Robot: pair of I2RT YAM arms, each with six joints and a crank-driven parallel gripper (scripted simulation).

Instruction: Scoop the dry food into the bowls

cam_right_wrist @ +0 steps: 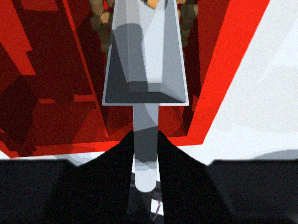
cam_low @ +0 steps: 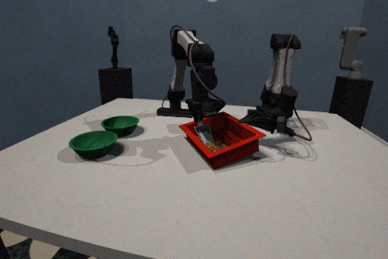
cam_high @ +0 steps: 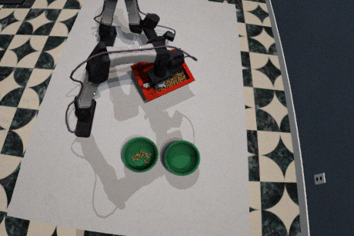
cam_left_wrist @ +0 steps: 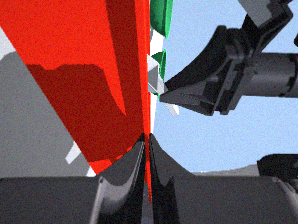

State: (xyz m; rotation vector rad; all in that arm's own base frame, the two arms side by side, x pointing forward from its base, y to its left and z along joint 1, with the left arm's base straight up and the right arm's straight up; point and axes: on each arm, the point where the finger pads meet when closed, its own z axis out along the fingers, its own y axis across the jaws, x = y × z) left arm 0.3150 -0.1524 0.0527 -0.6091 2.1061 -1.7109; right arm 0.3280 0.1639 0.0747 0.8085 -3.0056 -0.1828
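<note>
Now: right hand 3 cm short of the grey scoop, 2 cm to the right of it and 3 cm above it. The rest, counted from my right hand: red box (4 cm ahead, 8 cm to the left, 3 cm below).
</note>
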